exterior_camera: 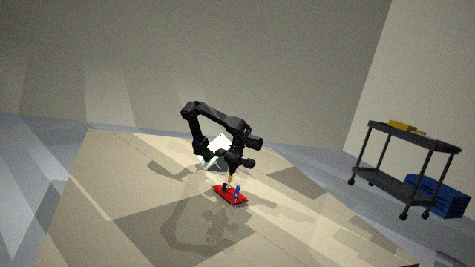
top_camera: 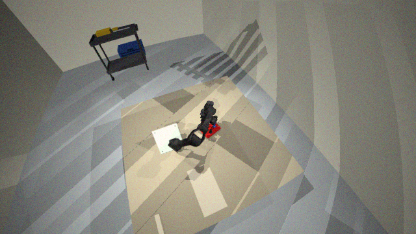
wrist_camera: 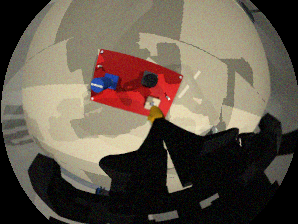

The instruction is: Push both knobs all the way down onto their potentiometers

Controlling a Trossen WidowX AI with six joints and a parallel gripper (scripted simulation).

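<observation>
Now: the blue knob 80 mm ahead of my gripper tip, 10 mm to the left of it and 20 mm below it. The rest, counted from my gripper tip: yellow knob: 20 mm below.
</observation>
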